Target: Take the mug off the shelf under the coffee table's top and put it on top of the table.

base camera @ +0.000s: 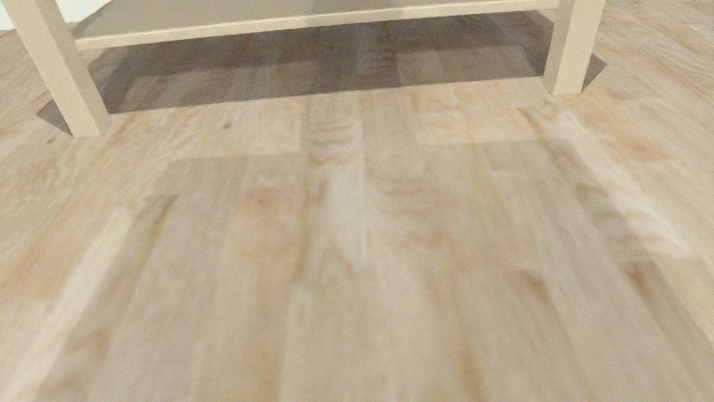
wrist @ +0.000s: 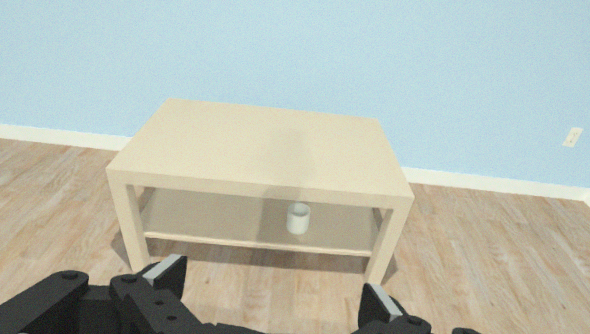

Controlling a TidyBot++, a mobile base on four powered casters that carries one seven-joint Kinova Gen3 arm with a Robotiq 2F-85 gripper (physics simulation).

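Frame: origin at the arm's base, x left, y back, z up, level; metres.
Seen in the pictures: gripper, between the fingertips: (wrist: 273, 289).
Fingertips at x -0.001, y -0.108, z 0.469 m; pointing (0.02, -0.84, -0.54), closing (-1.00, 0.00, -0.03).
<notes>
A point is followed by its place in that frame.
A white mug (wrist: 298, 219) @(z -0.173, x -0.042, y -0.882 m) stands upright on the lower shelf (wrist: 210, 216) @(z -0.247, x 0.284, y -0.919 m) (base camera: 240, 12) @(z -0.246, x 0.221, y -0.867 m) of the coffee table, right of the shelf's middle in the wrist view. The mug does not show in the base camera view. The pale wooden table top (wrist: 240, 145) @(z 0.054, x 0.182, y -0.955 m) lies above the shelf, with a faint shadow across it. My gripper (wrist: 273, 289) @(z 0.469, x -0.001, y -0.108 m) is open, with nothing between its fingers. It is in front of the table and well apart from the mug.
The table's front legs (base camera: 575, 50) @(z -0.316, x -0.338, y -0.782 m) (wrist: 388, 245) @(z -0.150, x -0.342, y -0.782 m) stand at both ends of the shelf. A light blue wall (wrist: 300, 50) @(z 0.248, x 0.033, y -1.549 m) with a white baseboard is behind the table. A wall outlet (wrist: 572, 137) @(z 0.004, x -1.498, y -1.590 m) is at the far right. Wooden floor (base camera: 350, 250) @(z -0.397, x 0.035, y -0.434 m) lies in front.
</notes>
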